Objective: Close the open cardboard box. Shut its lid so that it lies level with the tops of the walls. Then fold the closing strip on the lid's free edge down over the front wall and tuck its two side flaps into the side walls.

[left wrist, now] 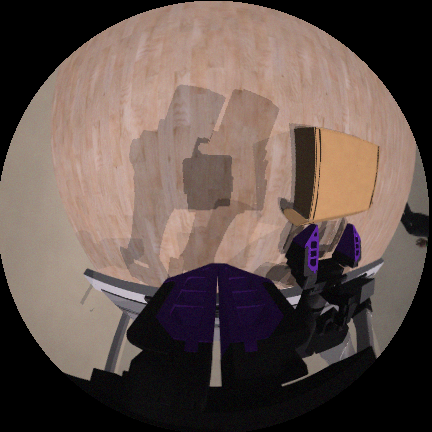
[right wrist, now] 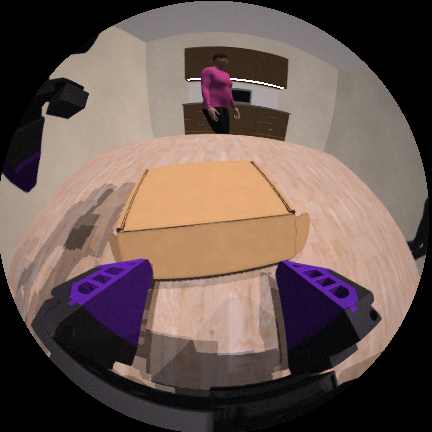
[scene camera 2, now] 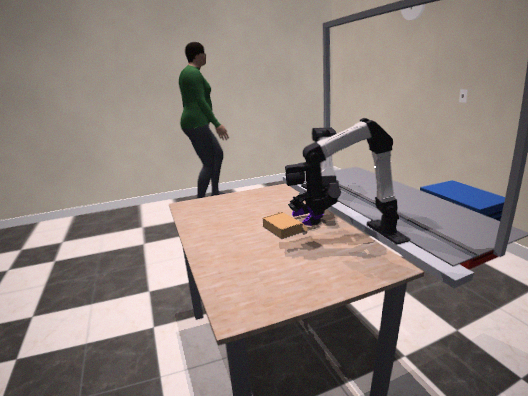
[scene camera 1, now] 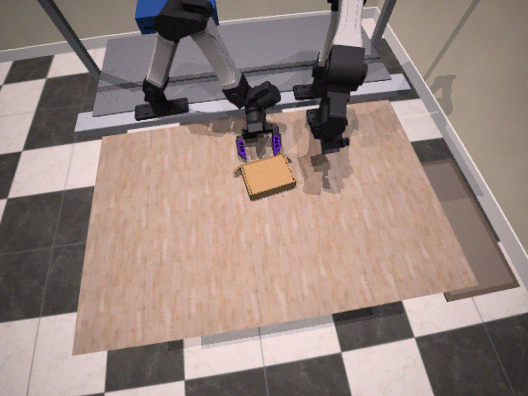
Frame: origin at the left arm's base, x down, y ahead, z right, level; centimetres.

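Seen in the pictures: left gripper, fingertip midpoint: [left wrist: 217, 268] [right wrist: 31, 188] [scene camera 2: 316, 219] [scene camera 1: 320, 137]; right gripper, fingertip midpoint: [left wrist: 334, 223] [right wrist: 213, 269] [scene camera 2: 297, 219] [scene camera 1: 260, 156]; left arm's base at its link origin: [scene camera 2: 387, 232] [scene camera 1: 319, 91]; right arm's base at its link origin: [scene camera 1: 162, 109].
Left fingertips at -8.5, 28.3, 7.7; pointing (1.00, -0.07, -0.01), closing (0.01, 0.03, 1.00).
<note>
Offsets run from my left fingertips to a thing's top centre, as dx, dy, dz. "pt": to the spot under its first point. Level surfaces: height alone.
The cardboard box {+5.8, +6.0, +17.3} [scene camera 1: 269, 175] [scene camera 2: 283, 223] [left wrist: 347, 175] [right wrist: 207, 195] sits on the table with its lid down, looking about level with the wall tops. The closing strip {+5.9, +0.9, +18.3} [right wrist: 210, 247] hangs down over the front wall, facing my right gripper. Its side flaps stick outward at the corners: one flap [right wrist: 302, 234] [scene camera 1: 238, 170] [left wrist: 296, 216] stands out plainly, the other flap {pt +7.3, +0.1, +10.2} [right wrist: 115, 246] shows at the far side. My right gripper [scene camera 1: 259, 154] [scene camera 2: 304, 218] [left wrist: 334, 223] [right wrist: 213, 269] is open and empty, just in front of the strip. My left gripper [left wrist: 217, 268] is shut and empty, above the table, right of the box in scene camera 1.
The wooden table {dx +10.0} [scene camera 1: 240, 280] [scene camera 2: 260, 280] carries the box near its arm-side edge. A grey rail [scene camera 1: 200, 112] with the arm bases runs along that edge. The left arm [scene camera 1: 332, 110] stands close beside the right arm's wrist. A person in green [scene camera 2: 195, 97] stands beyond the table.
</note>
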